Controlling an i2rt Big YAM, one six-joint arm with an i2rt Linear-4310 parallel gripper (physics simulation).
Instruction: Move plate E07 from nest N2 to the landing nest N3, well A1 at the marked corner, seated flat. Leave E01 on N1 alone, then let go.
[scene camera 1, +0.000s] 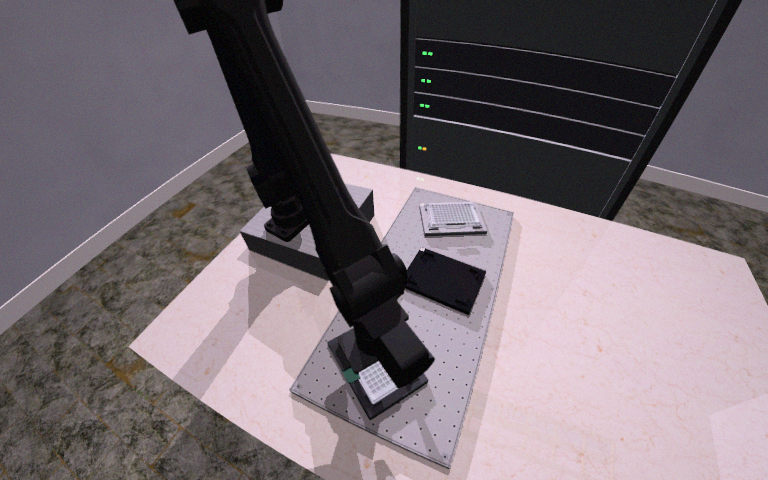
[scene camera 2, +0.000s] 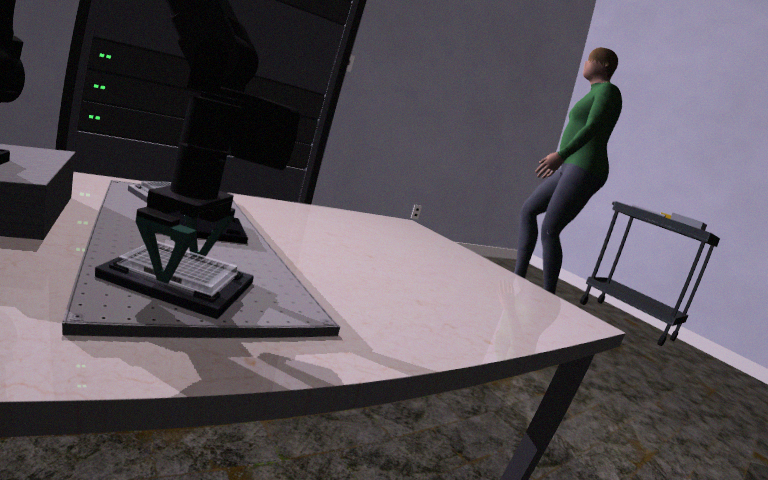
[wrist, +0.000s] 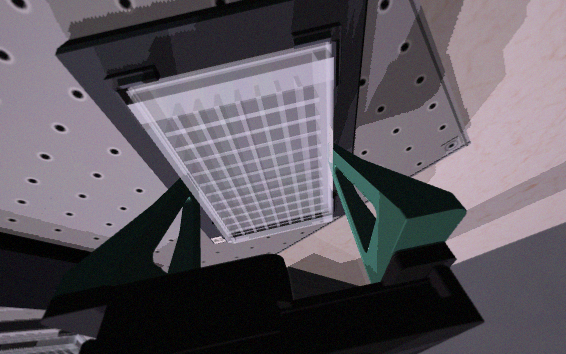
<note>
I see my gripper (scene camera 2: 180, 271), a black nest (wrist: 105, 64) and a black nest (scene camera 2: 234, 232).
My gripper shows as well in scene camera 1 (scene camera 1: 376, 361) and in the wrist view (wrist: 260, 165).
</note>
